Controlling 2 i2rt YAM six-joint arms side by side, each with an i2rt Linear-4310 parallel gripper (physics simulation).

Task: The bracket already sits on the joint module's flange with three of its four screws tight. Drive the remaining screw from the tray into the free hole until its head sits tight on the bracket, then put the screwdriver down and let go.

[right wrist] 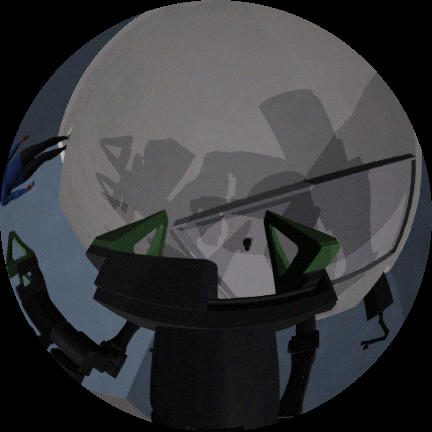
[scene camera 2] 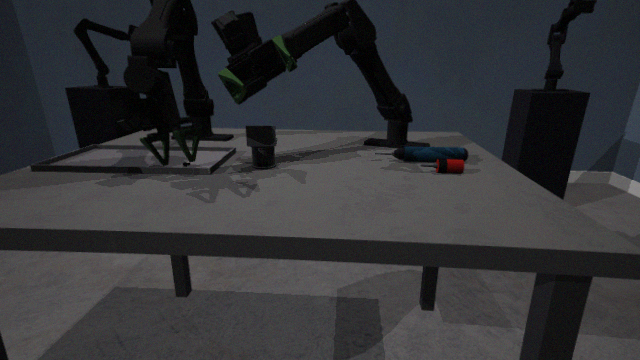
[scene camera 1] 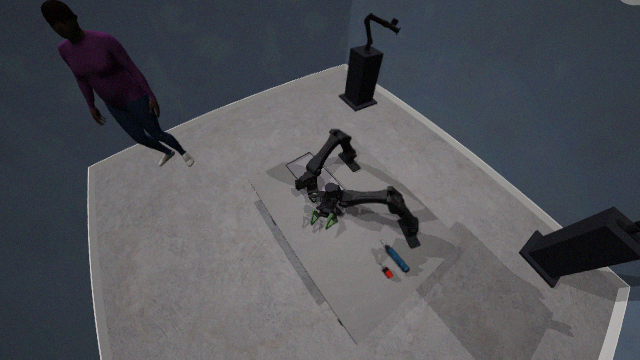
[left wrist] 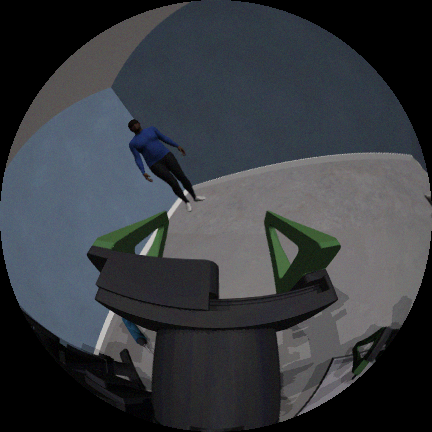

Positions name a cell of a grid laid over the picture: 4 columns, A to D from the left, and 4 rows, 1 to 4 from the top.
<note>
In view: the left gripper (scene camera 2: B1), the right gripper (scene camera 2: B2), a blue screwdriver (scene camera 2: C2) and a tray (scene camera 2: A2).
The left gripper is seen too in the left wrist view (left wrist: C2). The right gripper is seen too in the right wrist view (right wrist: B2). The tray shows as well in the right wrist view (right wrist: D2). The right wrist view does not show the blue screwdriver, which is hidden by the right gripper.
</note>
